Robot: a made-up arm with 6 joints. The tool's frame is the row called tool. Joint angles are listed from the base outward. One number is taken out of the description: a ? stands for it. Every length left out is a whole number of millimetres.
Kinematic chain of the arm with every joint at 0, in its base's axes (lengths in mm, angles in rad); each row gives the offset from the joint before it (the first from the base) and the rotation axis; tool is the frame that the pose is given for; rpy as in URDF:
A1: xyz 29 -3 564 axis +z
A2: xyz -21 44 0 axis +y
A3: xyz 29 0 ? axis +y
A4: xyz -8 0 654 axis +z
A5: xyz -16 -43 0 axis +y
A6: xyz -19 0 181 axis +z
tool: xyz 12 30 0 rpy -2.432 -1.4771 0.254
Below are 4 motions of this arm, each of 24 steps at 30 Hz.
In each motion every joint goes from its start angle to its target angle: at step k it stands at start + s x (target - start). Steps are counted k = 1, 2, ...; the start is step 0. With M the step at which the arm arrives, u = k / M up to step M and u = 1 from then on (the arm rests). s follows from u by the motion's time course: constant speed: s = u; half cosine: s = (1 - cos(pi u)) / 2; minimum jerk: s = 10 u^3 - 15 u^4 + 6 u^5.
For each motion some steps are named. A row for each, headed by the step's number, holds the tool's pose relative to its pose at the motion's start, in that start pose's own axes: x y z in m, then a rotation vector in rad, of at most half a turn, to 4 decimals.
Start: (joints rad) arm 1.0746 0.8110 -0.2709 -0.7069 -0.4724 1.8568
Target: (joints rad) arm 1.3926 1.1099 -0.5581 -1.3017 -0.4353 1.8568
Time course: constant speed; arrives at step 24
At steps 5, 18, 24:
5: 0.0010 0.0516 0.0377 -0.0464 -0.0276 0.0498
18: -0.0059 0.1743 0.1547 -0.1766 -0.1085 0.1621
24: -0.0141 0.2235 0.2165 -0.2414 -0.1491 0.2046

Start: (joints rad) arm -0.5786 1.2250 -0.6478 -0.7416 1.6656 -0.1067
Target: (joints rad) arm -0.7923 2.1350 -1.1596 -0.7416 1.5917 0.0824
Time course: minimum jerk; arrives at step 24
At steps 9, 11, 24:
9: 0.1512 0.0157 0.0819 0.0139 -0.0143 0.0967
11: 0.2277 0.0381 0.1268 0.0223 -0.0223 0.1484
24: 0.4744 0.2053 0.3055 0.0614 -0.0574 0.3512

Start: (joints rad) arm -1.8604 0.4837 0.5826 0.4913 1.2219 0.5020
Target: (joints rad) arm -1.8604 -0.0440 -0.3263 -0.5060 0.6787 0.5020
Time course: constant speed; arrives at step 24
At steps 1, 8, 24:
1: -0.0442 -0.0208 0.0196 -0.0428 0.0397 -0.0695
8: -0.3907 -0.0887 0.1773 -0.3038 0.3148 -0.5863
24: -1.1349 0.3678 0.5301 -0.5819 0.9668 -1.8706

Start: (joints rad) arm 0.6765 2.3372 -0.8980 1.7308 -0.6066 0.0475
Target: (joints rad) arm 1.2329 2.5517 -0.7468 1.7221 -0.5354 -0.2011
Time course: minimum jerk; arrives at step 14
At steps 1, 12, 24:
1: -0.0010 0.0020 -0.0004 -0.0013 0.0002 0.0023
12: -0.4480 0.4514 -0.1623 -0.4520 -0.0536 0.6849
24: -0.4611 0.4576 -0.1674 -0.4641 -0.0579 0.7005

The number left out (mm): 423
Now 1 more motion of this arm.
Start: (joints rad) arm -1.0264 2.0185 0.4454 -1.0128 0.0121 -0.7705
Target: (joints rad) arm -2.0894 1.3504 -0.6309 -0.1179 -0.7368 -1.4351
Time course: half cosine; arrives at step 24
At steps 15, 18, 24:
15: -0.8482 1.1077 0.1483 0.2132 0.7393 1.5329
18: -1.1881 1.1268 0.2215 0.0401 0.8256 1.9556
24: -1.4726 1.0503 0.2474 -0.1966 0.8830 2.3142

